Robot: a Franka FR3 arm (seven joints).
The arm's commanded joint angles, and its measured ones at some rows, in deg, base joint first. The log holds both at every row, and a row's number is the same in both.
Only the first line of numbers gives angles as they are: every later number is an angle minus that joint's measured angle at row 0.
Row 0, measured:
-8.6, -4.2, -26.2, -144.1, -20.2, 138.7, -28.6
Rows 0 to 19, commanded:
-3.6, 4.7, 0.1, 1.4, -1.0, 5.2, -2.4
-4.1, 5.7, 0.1, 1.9, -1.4, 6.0, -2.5
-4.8, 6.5, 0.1, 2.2, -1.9, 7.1, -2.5
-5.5, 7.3, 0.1, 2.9, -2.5, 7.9, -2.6
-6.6, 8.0, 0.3, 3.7, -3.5, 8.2, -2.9
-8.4, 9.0, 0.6, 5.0, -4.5, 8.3, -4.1
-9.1, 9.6, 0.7, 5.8, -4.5, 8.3, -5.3
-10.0, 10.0, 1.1, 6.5, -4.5, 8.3, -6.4
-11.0, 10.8, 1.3, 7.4, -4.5, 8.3, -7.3
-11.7, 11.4, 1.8, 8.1, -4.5, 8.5, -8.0
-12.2, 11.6, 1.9, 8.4, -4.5, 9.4, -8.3
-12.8, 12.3, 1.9, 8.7, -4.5, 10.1, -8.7
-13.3, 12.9, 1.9, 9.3, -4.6, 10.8, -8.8
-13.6, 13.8, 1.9, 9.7, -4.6, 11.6, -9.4
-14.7, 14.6, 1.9, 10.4, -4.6, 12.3, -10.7
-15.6, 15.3, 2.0, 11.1, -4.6, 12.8, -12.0
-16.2, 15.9, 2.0, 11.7, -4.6, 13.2, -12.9
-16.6, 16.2, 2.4, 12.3, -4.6, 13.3, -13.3
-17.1, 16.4, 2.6, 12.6, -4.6, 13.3, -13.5
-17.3, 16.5, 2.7, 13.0, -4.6, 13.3, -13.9
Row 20, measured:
-14.7, 12.7, 1.3, 10.7, -3.6, 11.7, -12.5
